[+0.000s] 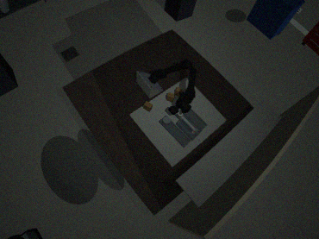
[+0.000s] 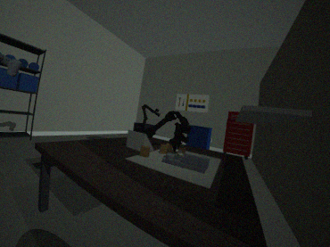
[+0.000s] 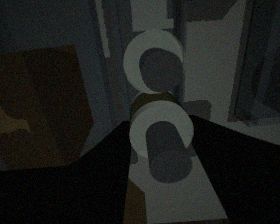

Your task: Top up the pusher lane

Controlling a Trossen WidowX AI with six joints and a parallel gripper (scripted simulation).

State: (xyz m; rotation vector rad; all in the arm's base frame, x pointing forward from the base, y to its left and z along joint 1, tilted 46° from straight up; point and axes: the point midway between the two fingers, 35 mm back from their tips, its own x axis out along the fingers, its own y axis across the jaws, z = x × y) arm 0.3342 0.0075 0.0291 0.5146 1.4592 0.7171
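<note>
The grey lane fixture lies 150 mm ahead of my gripper tip, 30 mm below it and 10 mm to the right of it. The rest, counted from my gripper tip: pale pusher plate (150 mm ahead, 10 mm to the right).
</note>
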